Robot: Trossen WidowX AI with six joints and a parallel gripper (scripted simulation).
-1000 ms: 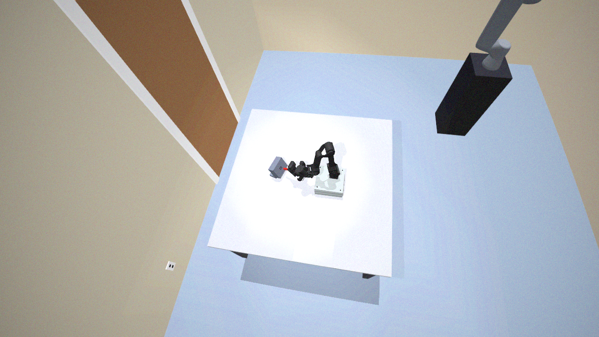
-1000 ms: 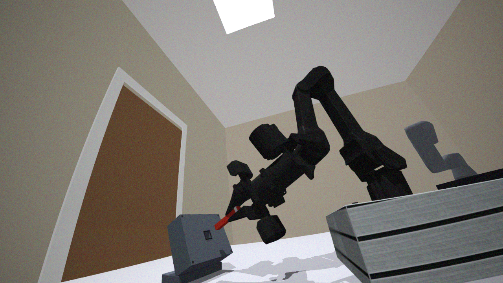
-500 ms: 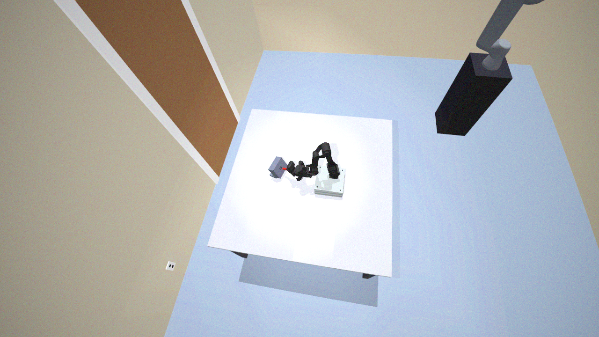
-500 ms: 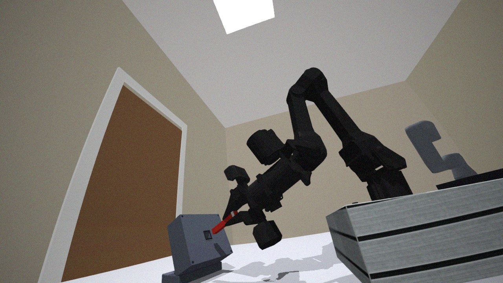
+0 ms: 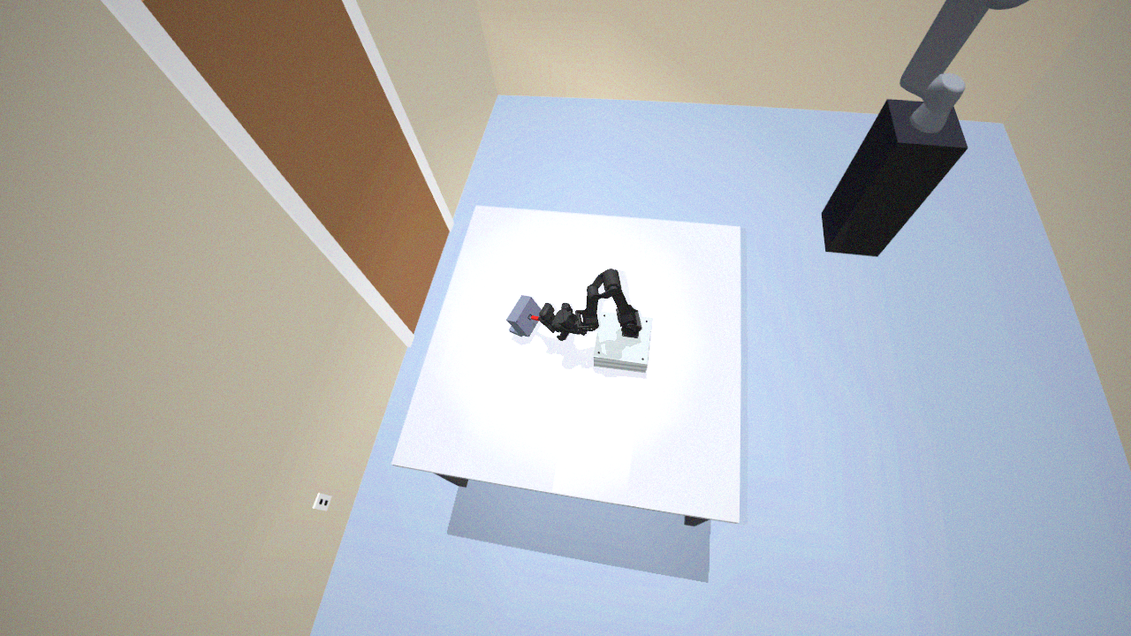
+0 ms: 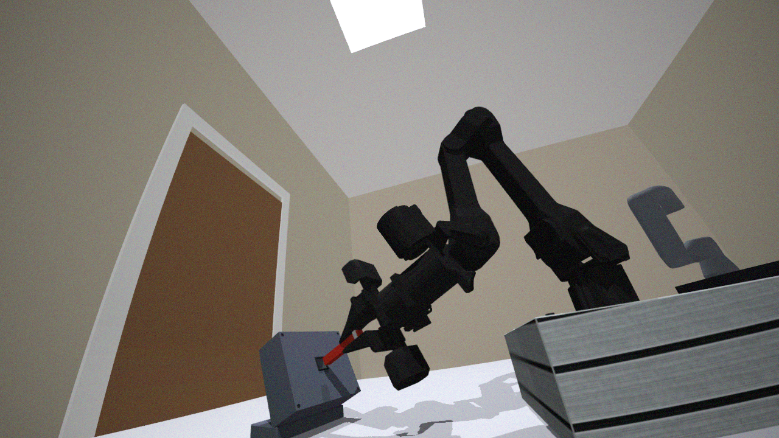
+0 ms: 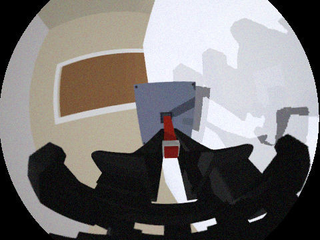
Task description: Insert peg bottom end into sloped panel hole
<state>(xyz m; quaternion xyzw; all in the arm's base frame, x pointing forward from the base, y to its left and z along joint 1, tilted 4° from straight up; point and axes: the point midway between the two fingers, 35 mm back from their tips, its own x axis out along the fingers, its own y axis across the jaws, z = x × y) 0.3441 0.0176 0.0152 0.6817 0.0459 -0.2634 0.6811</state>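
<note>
Right now my gripper tip is 10 mm below the red peg and 10 mm past it. The rest, counted from my gripper tip: sloped panel (70 mm ahead, 30 mm below, 20 mm to the right).
</note>
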